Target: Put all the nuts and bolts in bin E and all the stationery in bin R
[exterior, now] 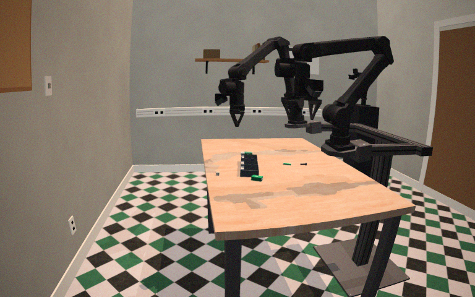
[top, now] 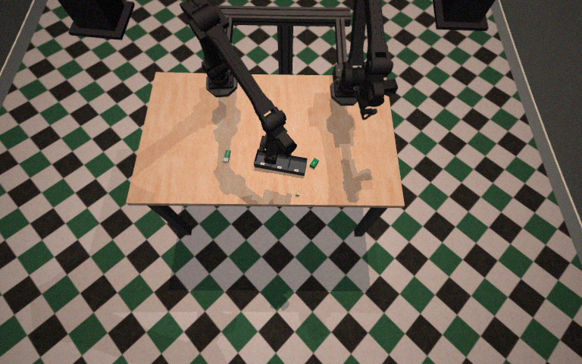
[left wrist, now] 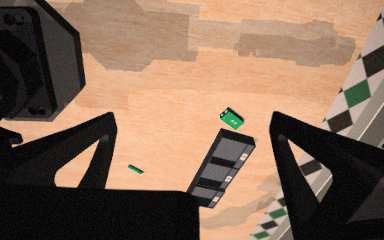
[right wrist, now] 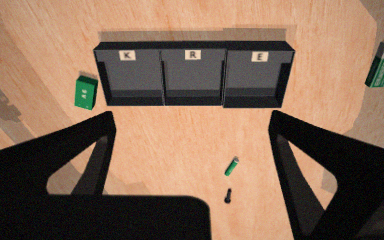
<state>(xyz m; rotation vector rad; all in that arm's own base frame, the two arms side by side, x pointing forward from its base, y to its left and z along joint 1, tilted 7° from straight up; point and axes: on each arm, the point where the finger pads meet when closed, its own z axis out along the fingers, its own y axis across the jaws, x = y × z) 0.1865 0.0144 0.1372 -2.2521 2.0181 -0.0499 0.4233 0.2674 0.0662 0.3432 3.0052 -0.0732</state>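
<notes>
The bolt is 360 mm behind my right hand, 210 mm below it and 30 mm to the right of it. Round my right hand: green cylinder: 270 mm behind, 220 mm below, 40 mm to the right; then dark bin tray: 200 mm below, 60 mm behind, 10 mm to the left; then green 9 V battery: 210 mm below, 180 mm to the left, 80 mm behind.
</notes>
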